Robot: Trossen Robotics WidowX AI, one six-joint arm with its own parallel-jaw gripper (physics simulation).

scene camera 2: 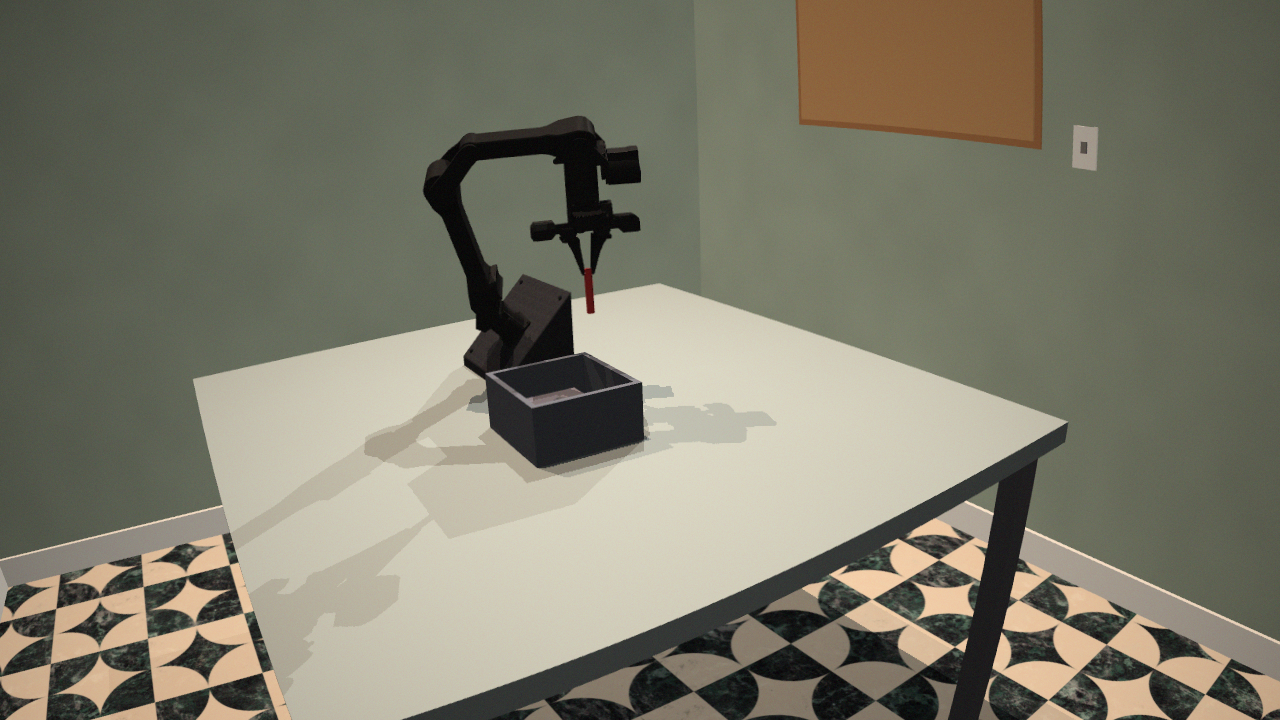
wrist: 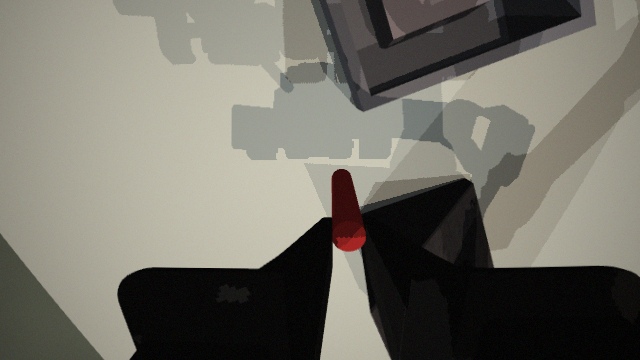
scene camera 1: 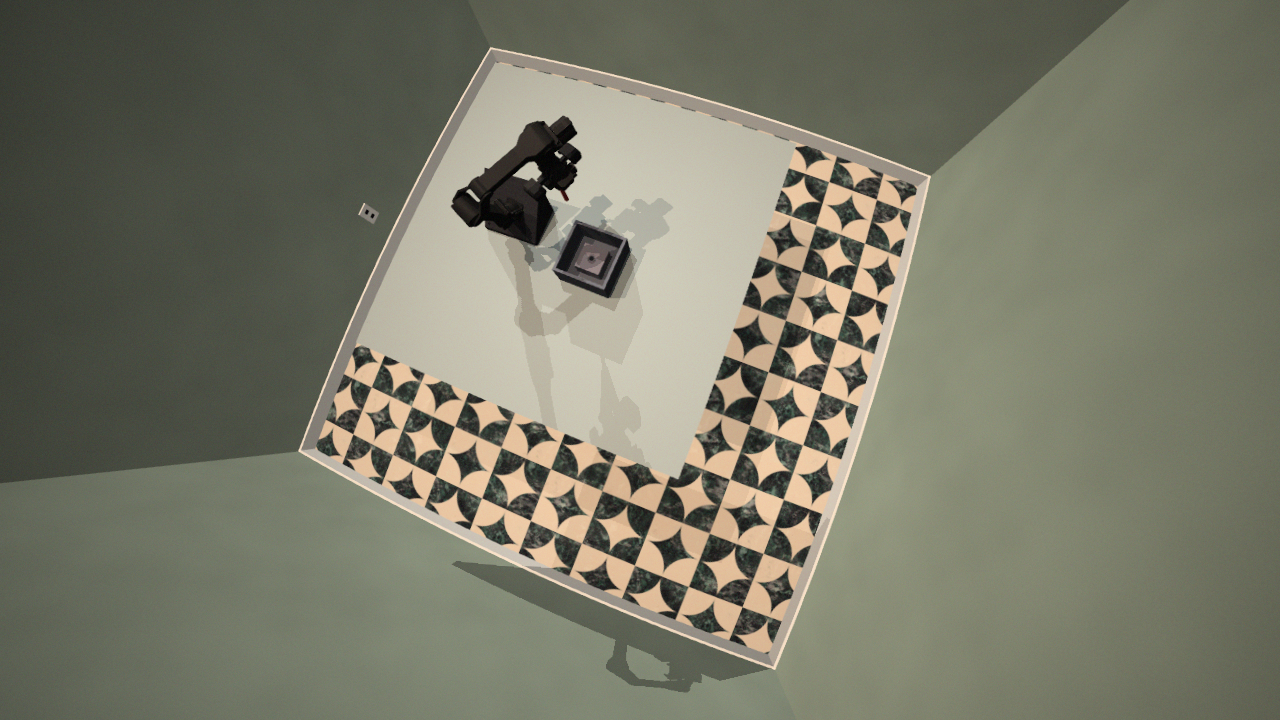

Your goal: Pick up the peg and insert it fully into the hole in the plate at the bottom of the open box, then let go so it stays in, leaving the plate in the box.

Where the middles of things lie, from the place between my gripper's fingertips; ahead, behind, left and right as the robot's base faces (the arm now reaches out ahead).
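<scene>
From my hand: red peg (wrist: 348,232), 3 cm below. Pale plate (scene camera 1: 592,260), 11 cm to the right, 14 cm ahead, 19 cm below. Dark box (scene camera 2: 609,414), 11 cm to the right, 14 cm ahead, 18 cm below.
</scene>
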